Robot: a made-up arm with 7 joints. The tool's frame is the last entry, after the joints. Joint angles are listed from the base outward. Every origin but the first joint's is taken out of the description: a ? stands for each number. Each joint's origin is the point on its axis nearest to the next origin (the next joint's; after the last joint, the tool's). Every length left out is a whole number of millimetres.
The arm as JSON. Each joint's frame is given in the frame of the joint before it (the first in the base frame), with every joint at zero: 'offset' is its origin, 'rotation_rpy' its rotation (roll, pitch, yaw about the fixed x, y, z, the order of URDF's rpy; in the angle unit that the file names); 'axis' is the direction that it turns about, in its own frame. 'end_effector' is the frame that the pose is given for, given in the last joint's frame.
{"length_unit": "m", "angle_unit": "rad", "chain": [
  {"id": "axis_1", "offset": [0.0, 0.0, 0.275], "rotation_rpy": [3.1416, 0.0, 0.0], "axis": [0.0, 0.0, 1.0]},
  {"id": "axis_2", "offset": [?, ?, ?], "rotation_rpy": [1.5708, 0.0, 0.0], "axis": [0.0, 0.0, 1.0]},
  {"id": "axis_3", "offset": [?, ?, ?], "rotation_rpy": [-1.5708, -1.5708, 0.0], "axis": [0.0, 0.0, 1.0]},
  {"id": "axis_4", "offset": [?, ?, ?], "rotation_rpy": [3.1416, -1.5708, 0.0], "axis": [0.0, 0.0, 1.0]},
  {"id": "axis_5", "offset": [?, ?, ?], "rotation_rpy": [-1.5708, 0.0, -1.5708], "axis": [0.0, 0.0, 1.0]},
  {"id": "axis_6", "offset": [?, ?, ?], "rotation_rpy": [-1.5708, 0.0, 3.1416], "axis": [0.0, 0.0, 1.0]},
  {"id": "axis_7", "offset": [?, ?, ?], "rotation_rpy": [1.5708, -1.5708, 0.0], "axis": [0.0, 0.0, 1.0]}
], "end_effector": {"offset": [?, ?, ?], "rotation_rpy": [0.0, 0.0, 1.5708]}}
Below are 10 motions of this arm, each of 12 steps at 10 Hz.
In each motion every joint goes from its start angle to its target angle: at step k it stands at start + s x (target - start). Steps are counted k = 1, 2, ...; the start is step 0. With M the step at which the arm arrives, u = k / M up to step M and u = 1 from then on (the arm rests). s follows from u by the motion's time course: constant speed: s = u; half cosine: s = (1 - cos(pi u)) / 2; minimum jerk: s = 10 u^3 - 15 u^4 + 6 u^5.
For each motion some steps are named. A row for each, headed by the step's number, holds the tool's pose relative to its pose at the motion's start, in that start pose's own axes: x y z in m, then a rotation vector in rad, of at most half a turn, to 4 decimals.
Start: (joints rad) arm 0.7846 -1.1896 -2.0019 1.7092 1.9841 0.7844 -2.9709
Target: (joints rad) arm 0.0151 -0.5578 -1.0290 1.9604 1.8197 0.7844 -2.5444
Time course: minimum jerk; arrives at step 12
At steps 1, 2, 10, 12:
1: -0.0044 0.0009 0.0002 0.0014 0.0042 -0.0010
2: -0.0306 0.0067 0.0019 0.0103 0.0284 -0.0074
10: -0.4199 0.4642 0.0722 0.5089 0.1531 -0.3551
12: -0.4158 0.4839 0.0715 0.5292 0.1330 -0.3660

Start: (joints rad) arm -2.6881 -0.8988 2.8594 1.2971 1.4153 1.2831 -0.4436
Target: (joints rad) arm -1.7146 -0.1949 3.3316 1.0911 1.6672 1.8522 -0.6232
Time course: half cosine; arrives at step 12
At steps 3, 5, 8, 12:
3: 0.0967 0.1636 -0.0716 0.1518 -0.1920 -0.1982
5: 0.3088 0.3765 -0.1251 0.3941 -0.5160 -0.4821
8: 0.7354 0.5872 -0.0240 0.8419 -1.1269 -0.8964
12: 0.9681 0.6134 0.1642 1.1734 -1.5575 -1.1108

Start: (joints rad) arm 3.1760 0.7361 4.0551 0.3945 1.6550 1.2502 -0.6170
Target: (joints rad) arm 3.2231 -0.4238 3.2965 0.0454 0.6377 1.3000 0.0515
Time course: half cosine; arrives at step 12
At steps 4, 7, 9, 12:
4: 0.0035 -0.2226 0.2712 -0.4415 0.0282 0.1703
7: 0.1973 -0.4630 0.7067 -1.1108 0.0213 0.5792
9: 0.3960 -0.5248 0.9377 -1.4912 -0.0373 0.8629
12: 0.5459 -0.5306 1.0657 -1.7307 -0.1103 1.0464

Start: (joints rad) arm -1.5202 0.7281 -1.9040 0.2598 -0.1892 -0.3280 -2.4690
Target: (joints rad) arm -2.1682 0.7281 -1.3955 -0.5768 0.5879 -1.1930 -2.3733
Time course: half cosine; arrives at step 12
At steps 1, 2, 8, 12:
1: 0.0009 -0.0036 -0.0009 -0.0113 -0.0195 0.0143
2: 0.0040 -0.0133 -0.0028 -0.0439 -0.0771 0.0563
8: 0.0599 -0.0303 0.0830 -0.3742 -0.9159 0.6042
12: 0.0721 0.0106 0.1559 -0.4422 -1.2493 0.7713

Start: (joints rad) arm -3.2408 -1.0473 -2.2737 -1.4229 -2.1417 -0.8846 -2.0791
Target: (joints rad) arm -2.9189 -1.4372 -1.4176 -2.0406 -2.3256 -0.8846 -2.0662
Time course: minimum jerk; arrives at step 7
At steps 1, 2, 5, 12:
1: -0.0093 0.0010 0.0123 0.0147 0.0187 0.0056
2: -0.0555 0.0026 0.0807 0.0870 0.1220 0.0298
5: -0.1655 -0.0561 0.5705 0.3289 0.8663 -0.0046
12: -0.1439 -0.0680 0.6701 0.3350 1.0327 -0.0510

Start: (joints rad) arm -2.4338 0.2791 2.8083 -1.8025 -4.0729 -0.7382 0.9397
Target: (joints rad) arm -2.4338 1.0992 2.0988 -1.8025 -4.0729 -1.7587 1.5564
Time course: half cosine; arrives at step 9
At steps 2, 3, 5, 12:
2: 0.0469 -0.0389 -0.0138 0.0091 -0.0227 0.0749
3: 0.1003 -0.0793 -0.0221 0.0201 -0.0519 0.1549
5: 0.2280 -0.1606 -0.0139 0.0552 -0.1492 0.3389
12: 0.3554 -0.2171 0.0327 0.1153 -0.3329 0.5523

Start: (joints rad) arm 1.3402 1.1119 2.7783 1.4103 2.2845 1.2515 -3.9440
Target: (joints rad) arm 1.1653 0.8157 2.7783 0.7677 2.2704 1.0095 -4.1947
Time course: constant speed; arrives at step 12
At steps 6, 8, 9, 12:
6: 0.0088 0.0195 -0.1181 0.0343 0.0610 -0.3257
8: 0.0050 0.0272 -0.1553 0.0382 0.0823 -0.4315
9: 0.0018 0.0314 -0.1733 0.0386 0.0931 -0.4837
12: -0.0126 0.0451 -0.2246 0.0341 0.1254 -0.6376

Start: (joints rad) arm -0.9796 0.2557 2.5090 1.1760 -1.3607 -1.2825 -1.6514
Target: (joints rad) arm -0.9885 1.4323 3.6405 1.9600 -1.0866 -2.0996 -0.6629
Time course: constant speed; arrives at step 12
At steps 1, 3, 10, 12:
1: 0.0484 -0.0641 0.0158 -0.1342 -0.1088 0.1078
3: 0.1355 -0.2091 0.0600 -0.4512 -0.2619 0.2843
10: 0.1857 -0.7852 0.3448 -1.6496 0.0913 0.4887
12: 0.1035 -0.9213 0.4354 -1.8548 0.4481 0.4521

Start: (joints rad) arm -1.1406 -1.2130 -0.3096 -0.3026 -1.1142 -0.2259 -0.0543
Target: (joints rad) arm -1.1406 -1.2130 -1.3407 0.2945 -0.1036 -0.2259 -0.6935
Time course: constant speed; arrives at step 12
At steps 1, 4, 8, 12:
1: 0.0003 0.0342 0.0017 0.0533 0.0012 -0.0394
4: 0.0278 0.1252 0.0207 0.2019 -0.0268 -0.1692
8: 0.1155 0.1976 0.0686 0.3584 -0.1290 -0.3731
12: 0.2315 0.1900 0.1259 0.4452 -0.2864 -0.6144

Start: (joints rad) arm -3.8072 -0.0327 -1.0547 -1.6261 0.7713 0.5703 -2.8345
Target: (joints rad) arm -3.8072 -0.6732 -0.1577 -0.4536 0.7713 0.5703 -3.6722
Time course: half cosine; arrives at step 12
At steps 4, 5, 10, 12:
4: 0.1539 0.2050 0.0243 0.3056 -0.0856 -0.1343
5: 0.2268 0.2895 0.0587 0.4368 -0.1165 -0.1710
10: 0.4625 0.5310 0.2703 0.8179 -0.1704 -0.1413
12: 0.4777 0.5432 0.2878 0.8308 -0.1682 -0.1247

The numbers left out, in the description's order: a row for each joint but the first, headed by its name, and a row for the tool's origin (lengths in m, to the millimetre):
axis_2: 0.0 0.016 0.0
axis_3: 0.0 -0.61 0.0
axis_4: -0.016 0.0 0.0
axis_5: -0.445 0.0 0.0
axis_6: 0.0 0.0 0.0
axis_7: 0.0 0.16 0.0
tool: 0.0 0.0 0.0

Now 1 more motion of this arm.
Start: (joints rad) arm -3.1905 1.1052 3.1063 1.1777 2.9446 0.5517 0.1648
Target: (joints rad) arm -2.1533 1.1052 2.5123 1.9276 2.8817 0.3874 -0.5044
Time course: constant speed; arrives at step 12
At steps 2, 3, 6, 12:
2: -0.0887 0.1347 0.0533 0.1195 0.1643 -0.0219
3: -0.1398 0.1910 0.0893 0.1659 0.2555 -0.0242
6: -0.3072 0.3052 0.2275 0.2426 0.5531 0.0052
12: -0.5969 0.2663 0.5712 0.0773 1.1416 0.2294

